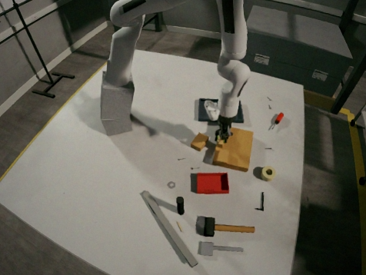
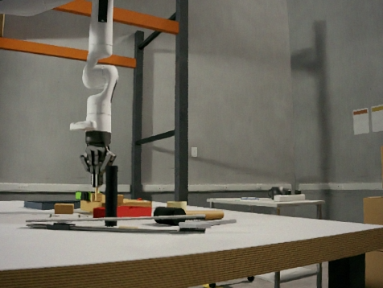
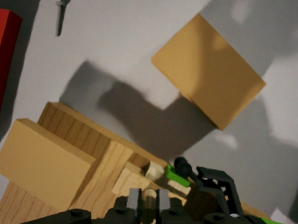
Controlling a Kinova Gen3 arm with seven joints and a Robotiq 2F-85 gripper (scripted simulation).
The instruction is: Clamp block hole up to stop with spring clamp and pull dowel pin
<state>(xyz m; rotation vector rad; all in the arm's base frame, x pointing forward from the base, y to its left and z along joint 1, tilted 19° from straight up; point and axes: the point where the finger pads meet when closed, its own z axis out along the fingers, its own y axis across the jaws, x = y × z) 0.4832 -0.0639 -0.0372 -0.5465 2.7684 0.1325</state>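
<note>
Now: the dowel pin 2 cm below my hand. Also, from my hand: pale wooden block (5 cm below); then wooden bench board (7 cm below, 6 cm ahead); then tan wooden block (9 cm behind, 8 cm below, 1 cm to the left).
</note>
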